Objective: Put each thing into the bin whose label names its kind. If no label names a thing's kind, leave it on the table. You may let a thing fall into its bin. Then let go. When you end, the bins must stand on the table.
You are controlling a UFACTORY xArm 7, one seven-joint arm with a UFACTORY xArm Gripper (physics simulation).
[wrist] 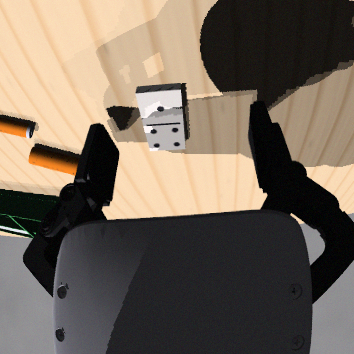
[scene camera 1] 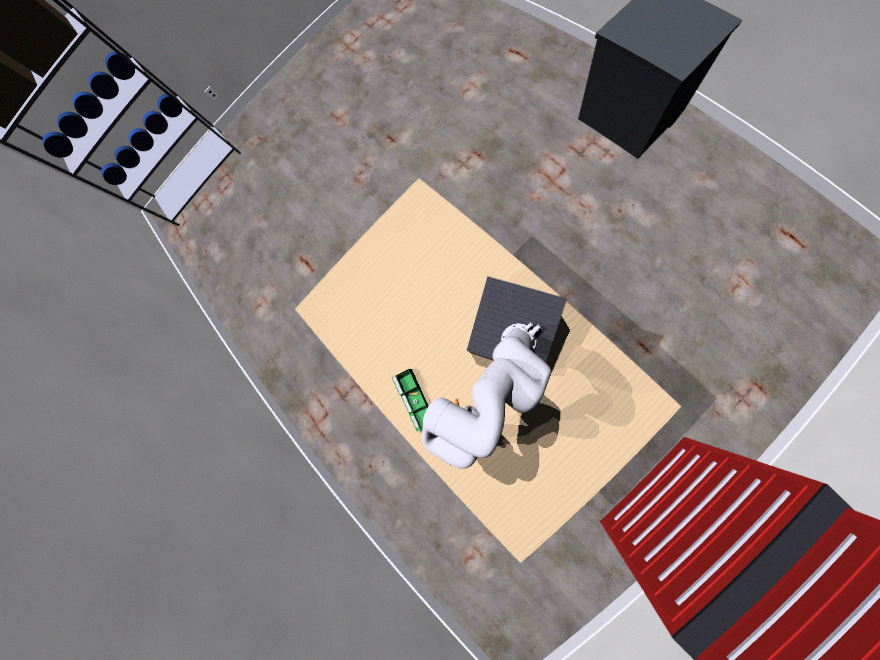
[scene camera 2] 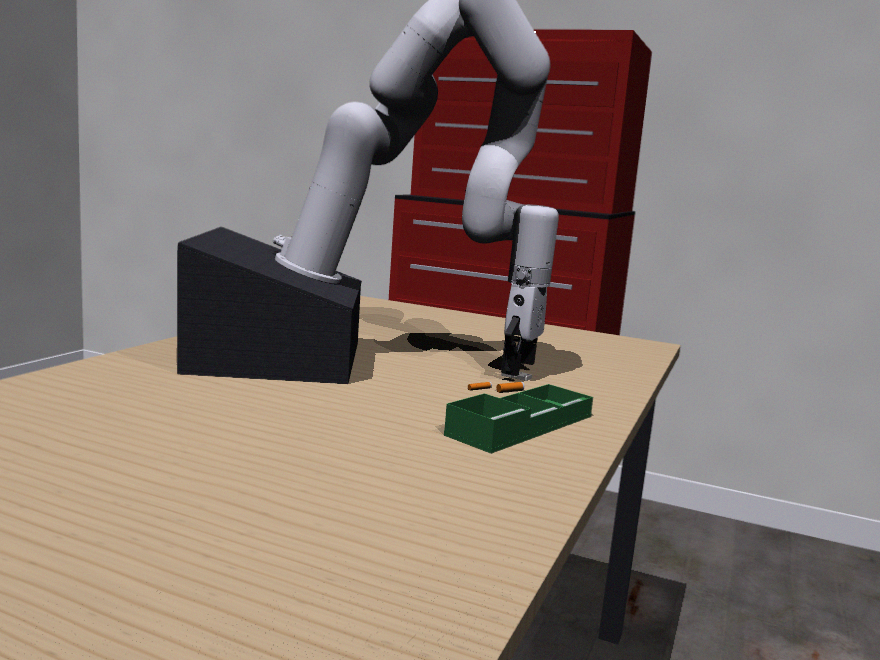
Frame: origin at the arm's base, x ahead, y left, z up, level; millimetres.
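Seen in the pictures: gripper, fingertip midpoint: (wrist: pixel 177 126) (scene camera 2: pixel 517 368); arm's base, link origin: (scene camera 2: pixel 307 270).
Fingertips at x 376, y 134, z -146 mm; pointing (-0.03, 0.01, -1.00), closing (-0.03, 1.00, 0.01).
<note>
Offsets run from my fingertips to a thing's top centre. "pt": to the spot under its first point. Level surfaces: height alone.
A white domino with black dots @[dx +2, dy -9, dz -6 mm] (wrist: pixel 162 125) (scene camera 2: pixel 517 377) lies on the table, between the open fingers of my gripper (wrist: pixel 177 126) (scene camera 2: pixel 518 365) in the wrist view, with a gap on each side. My gripper is low over it, open and empty. A larger orange battery @[dx +24, dy -102, dz +1 mm] (wrist: pixel 54 159) (scene camera 2: pixel 509 387) and a smaller orange battery @[dx -23, dy -124, dz -3 mm] (wrist: pixel 16 126) (scene camera 2: pixel 479 385) lie on the table beside the left finger. The green three-part bin row @[pt dx +105, dy -306, dz +4 mm] (scene camera 1: pixel 406 392) (scene camera 2: pixel 469 426) (wrist: pixel 25 202) stands close by. Its middle part holds a nut @[dx +101, dy -251, dz +3 mm] (scene camera 1: pixel 415 401) and a small brass-coloured thing @[dx +85, dy -281, dz +7 mm] (scene camera 1: pixel 413 393). The labels are unreadable here.
The black arm base block (scene camera 1: pixel 497 312) (scene camera 2: pixel 263 319) stands on the wooden table @[dz -13 mm] (scene camera 1: pixel 398 269) (scene camera 2: pixel 284 497). The table edge runs close behind the bins. A red drawer cabinet (scene camera 1: pixel 746 539) (scene camera 2: pixel 611 142) stands beyond the table.
</note>
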